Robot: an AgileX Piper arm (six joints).
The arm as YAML. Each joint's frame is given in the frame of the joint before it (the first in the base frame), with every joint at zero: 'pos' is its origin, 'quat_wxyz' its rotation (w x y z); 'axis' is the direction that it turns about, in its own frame. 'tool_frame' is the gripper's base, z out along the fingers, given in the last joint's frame.
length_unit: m
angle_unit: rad
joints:
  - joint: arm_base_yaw
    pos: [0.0, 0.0, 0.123]
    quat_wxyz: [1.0, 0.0, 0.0, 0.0]
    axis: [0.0, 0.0, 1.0]
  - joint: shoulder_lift
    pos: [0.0, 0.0, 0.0]
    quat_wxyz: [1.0, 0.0, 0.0, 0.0]
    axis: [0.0, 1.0, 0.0]
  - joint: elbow
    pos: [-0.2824, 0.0, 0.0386]
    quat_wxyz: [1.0, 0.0, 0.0, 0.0]
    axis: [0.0, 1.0, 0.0]
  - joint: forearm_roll
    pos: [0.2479, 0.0, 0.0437]
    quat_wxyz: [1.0, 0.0, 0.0, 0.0]
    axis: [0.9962, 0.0, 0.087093]
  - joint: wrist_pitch
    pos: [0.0, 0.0, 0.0]
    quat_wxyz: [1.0, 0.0, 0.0, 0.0]
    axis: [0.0, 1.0, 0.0]
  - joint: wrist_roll
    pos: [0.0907, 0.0, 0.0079]
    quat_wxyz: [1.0, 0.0, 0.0, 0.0]
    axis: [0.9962, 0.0, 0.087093]
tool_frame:
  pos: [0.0, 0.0, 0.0]
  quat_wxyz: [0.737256, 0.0, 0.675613, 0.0]
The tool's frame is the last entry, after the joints.
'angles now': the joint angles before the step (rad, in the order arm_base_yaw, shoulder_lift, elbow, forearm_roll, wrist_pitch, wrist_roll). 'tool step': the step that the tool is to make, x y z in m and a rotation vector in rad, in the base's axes. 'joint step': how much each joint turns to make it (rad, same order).
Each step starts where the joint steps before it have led.
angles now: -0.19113, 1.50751, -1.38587, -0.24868, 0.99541, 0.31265
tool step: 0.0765, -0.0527, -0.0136, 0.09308, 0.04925, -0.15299
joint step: -0.10106, 0.35033, -0.41075, 0.06634, 0.13843, 0.02586
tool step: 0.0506, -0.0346, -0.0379, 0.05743, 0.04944, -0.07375
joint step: -0.04426, 0.27399, -0.29977, 0.03177, 0.09442, 0.01685
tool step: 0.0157, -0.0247, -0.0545, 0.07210, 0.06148, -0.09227
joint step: -0.04170, 0.14308, -0.05102, 0.02726, -0.00220, 0.05484
